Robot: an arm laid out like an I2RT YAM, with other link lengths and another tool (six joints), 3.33 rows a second.
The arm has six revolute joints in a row. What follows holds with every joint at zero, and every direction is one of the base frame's.
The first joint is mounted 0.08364 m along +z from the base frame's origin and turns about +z.
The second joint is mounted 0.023 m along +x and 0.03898 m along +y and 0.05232 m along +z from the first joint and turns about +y.
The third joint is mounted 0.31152 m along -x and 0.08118 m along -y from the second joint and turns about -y.
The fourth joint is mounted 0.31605 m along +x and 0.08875 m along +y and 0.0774 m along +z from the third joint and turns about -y.
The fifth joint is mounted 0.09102 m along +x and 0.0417 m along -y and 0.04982 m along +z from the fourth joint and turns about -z.
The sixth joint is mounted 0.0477 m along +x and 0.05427 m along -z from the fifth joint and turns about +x.
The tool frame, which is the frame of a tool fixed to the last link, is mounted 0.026 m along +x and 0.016 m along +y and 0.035 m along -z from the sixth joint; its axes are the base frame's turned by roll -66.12, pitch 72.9 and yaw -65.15 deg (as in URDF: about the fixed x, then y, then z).
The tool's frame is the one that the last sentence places.
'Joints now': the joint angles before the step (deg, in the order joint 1, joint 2, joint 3, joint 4, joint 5, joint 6). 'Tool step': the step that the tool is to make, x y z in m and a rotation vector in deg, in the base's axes. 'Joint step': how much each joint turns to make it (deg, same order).
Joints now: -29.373 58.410 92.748 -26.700 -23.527 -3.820
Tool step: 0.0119 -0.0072 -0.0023 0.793 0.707 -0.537
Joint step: 0.005 1.807 0.507 0.413 0.581 0.298
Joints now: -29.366 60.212 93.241 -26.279 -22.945 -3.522
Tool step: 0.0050 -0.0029 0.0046 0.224 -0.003 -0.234
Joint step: 0.030 1.402 1.644 -0.279 0.285 0.178
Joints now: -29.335 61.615 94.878 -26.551 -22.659 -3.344
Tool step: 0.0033 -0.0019 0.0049 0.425 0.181 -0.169
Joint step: 0.005 1.302 1.883 -0.839 0.205 0.282
